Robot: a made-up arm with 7 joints.
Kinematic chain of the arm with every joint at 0, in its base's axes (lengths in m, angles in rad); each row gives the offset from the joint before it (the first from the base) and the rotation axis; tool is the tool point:
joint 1: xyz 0 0 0.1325 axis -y
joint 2: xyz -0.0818 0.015 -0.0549 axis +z
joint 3: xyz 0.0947 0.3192 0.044 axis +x
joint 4: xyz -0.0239 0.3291 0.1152 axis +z
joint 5: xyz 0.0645 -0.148 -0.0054 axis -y
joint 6: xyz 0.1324 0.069 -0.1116 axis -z
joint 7: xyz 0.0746 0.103 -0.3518 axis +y
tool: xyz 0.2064 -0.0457 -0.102
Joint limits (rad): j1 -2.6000..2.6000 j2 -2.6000..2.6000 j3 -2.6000..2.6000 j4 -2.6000..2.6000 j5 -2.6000..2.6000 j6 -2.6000..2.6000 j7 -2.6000..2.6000
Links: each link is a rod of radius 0.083 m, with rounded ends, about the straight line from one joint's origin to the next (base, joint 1, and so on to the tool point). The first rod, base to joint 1, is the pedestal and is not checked.
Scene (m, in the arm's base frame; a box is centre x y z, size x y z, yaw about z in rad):
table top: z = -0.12
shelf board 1: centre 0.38 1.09 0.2 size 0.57 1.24 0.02 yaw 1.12
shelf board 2: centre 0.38 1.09 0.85 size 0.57 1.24 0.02 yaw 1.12
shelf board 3: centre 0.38 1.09 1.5 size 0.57 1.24 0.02 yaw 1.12
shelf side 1: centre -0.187 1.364 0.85 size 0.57 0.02 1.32 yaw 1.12
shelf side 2: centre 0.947 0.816 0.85 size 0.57 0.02 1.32 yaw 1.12
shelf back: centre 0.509 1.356 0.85 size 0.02 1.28 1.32 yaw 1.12
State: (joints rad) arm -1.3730 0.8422 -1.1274 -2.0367 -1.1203 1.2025 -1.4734
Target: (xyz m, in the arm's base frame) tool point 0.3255 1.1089 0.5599
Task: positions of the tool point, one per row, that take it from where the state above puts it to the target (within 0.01 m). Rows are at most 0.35 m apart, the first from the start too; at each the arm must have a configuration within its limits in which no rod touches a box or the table.
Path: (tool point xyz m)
1: -0.4887 0.2831 0.6370
2: -0.2662 0.4348 0.7399
3: -0.0423 0.5701 0.7028
4: 0.1129 0.6696 0.5599
5: 0.1806 0.8358 0.6197
6: 0.2448 0.9951 0.6168
7: 0.3255 1.1089 0.5599

